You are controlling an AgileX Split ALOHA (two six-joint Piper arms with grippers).
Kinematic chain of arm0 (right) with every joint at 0, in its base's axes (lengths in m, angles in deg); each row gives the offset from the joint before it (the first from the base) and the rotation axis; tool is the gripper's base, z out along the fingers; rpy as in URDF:
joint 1: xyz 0 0 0.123 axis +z
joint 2: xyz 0 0 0 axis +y
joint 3: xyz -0.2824 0 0.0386 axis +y
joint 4: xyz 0.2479 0 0.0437 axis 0.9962 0 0.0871
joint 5: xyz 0 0 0 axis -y
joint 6: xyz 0.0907 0 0.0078 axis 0.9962 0 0.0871
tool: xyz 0 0 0 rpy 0 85 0
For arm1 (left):
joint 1: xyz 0 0 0.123 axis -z
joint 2: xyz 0 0 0 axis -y
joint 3: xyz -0.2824 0 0.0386 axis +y
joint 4: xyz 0.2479 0 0.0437 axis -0.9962 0 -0.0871
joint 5: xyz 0 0 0 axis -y
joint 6: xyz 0.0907 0 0.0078 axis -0.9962 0 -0.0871
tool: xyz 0 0 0 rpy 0 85 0
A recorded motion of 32 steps. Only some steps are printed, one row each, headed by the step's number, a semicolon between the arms.
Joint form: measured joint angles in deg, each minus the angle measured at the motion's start. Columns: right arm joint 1, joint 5, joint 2, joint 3, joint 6, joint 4; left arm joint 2, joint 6, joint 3, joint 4, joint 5, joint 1.
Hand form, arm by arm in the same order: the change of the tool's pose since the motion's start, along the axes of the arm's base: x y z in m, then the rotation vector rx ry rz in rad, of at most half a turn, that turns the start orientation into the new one. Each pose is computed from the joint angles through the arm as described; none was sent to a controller.
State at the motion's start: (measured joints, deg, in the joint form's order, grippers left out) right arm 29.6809 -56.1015 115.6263 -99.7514 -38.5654 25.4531; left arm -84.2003 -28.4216 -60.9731 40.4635 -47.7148 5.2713
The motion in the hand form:
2: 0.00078 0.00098 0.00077 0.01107 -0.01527 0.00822; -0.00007 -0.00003 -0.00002 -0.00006 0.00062 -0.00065
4: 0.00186 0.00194 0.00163 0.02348 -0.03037 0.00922; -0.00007 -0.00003 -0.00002 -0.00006 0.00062 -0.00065
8: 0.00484 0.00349 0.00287 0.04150 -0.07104 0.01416; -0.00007 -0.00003 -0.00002 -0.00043 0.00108 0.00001
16: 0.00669 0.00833 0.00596 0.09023 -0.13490 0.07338; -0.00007 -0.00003 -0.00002 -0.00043 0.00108 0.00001
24: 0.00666 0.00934 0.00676 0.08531 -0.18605 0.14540; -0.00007 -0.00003 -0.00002 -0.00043 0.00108 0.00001
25: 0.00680 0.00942 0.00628 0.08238 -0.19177 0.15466; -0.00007 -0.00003 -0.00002 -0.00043 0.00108 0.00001
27: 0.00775 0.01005 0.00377 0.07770 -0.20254 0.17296; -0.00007 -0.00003 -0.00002 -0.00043 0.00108 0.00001
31: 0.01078 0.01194 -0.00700 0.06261 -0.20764 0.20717; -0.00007 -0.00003 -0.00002 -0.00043 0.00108 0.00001
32: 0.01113 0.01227 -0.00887 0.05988 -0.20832 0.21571; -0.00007 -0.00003 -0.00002 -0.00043 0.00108 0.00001
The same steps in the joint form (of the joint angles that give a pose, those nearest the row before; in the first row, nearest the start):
2: 0.00 0.76 0.00 0.00 -1.09 0.64; 0.00 -0.01 0.00 0.00 -0.05 0.00
4: 0.00 1.70 0.00 0.00 -1.79 1.23; 0.00 -0.01 0.00 0.00 -0.05 0.00
8: 0.00 3.92 0.06 0.00 -3.51 1.95; 0.00 0.04 0.00 0.00 -0.05 0.00
16: 0.00 6.29 0.17 0.00 -10.33 6.09; 0.00 0.04 0.00 0.00 -0.05 0.00
24: 0.00 6.54 0.17 0.00 -15.98 7.10; 0.00 0.04 0.00 0.00 -0.05 0.00
25: 0.00 6.55 0.23 0.00 -16.65 7.10; 0.00 0.04 0.00 0.00 -0.05 0.00
27: 0.00 6.75 0.57 0.00 -18.15 7.28; 0.00 0.04 0.00 0.00 -0.05 0.00
31: 0.00 6.97 1.96 0.00 -20.80 7.54; 0.00 0.04 0.00 0.00 -0.05 0.00
32: 0.00 6.91 2.20 0.00 -21.40 7.62; 0.00 0.04 0.00 0.00 -0.05 0.00

